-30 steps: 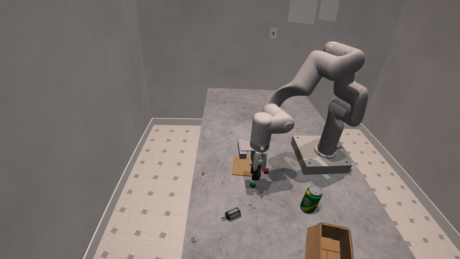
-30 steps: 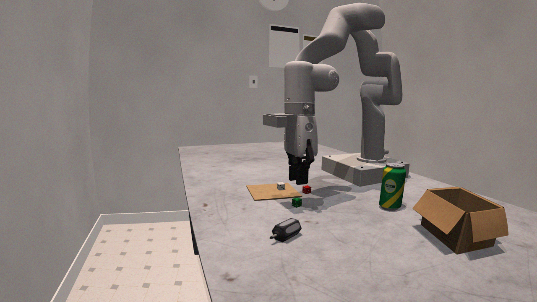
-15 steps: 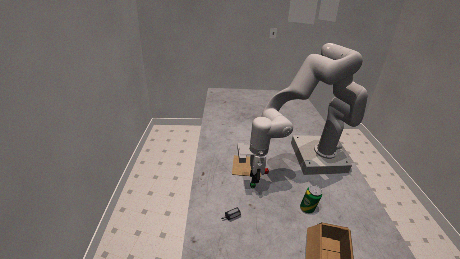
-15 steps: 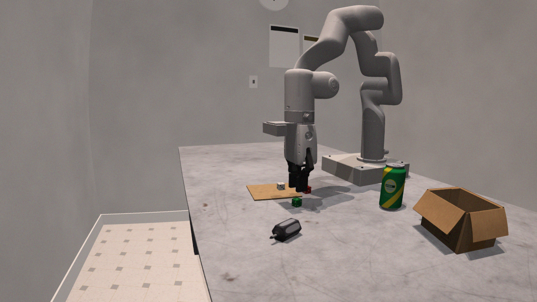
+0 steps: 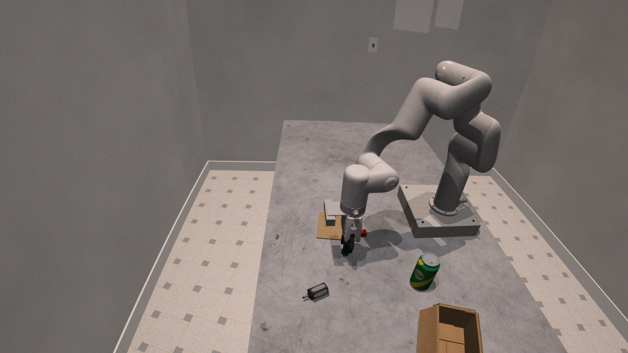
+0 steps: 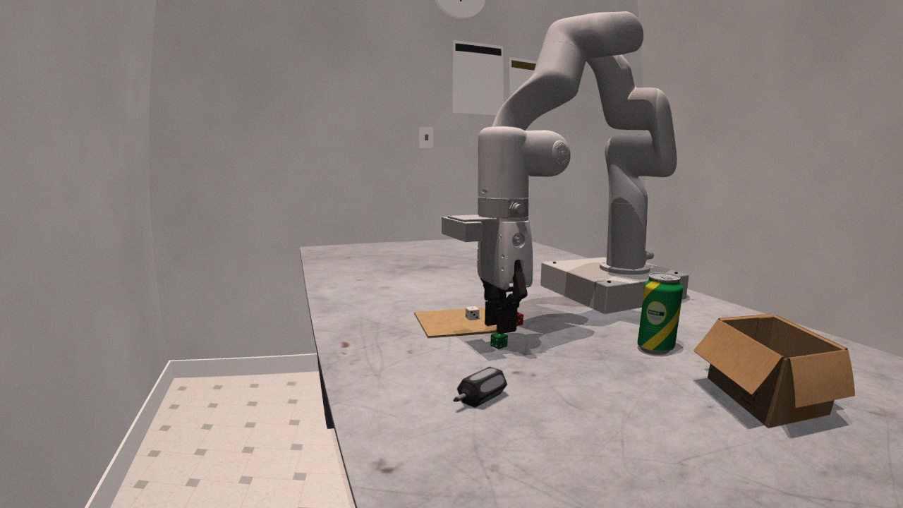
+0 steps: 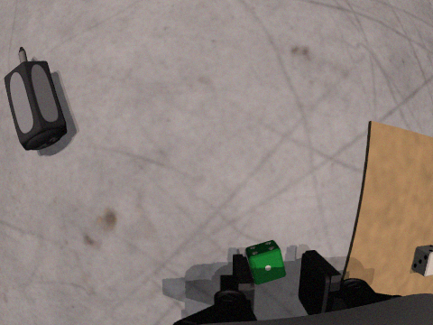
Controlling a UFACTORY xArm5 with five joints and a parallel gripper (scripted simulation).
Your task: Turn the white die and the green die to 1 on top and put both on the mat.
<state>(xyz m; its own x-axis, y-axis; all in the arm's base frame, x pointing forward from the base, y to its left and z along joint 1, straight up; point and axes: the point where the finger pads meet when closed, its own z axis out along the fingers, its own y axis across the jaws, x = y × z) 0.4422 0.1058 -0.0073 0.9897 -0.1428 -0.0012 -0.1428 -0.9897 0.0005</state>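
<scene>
Right now the green die is 40 mm below my hand. The rest, counted from my hand: tan mat: 140 mm to the right, 50 mm below, 10 mm behind; red die: 90 mm behind, 70 mm to the right, 40 mm below; white die: 130 mm to the right, 40 mm below, 30 mm behind.
</scene>
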